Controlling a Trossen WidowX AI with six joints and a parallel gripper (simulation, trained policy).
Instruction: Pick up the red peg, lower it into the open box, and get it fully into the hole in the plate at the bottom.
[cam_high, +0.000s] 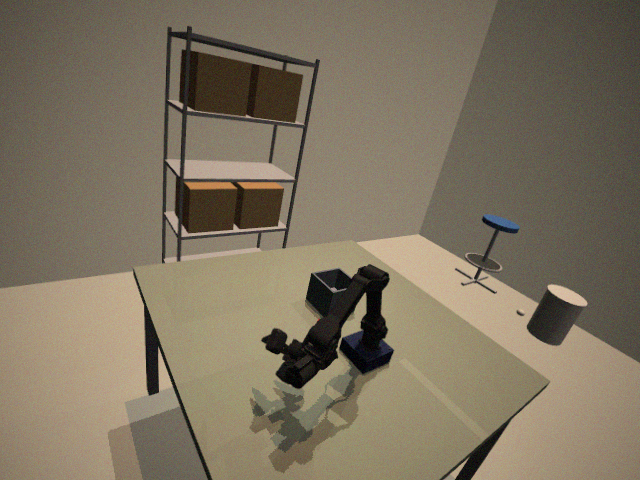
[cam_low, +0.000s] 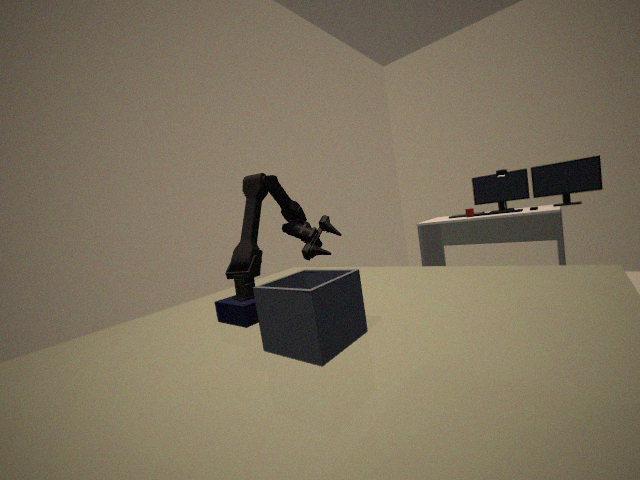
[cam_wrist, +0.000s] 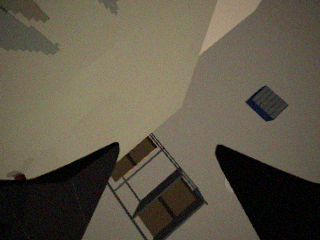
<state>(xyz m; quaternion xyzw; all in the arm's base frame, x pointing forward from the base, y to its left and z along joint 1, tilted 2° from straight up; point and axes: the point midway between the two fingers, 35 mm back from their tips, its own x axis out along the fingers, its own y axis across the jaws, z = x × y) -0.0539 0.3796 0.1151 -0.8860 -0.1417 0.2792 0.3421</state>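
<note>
The red peg lies 25 cm to the right of my gripper tip, 16 cm ahead of it and 11 cm below it.
</note>
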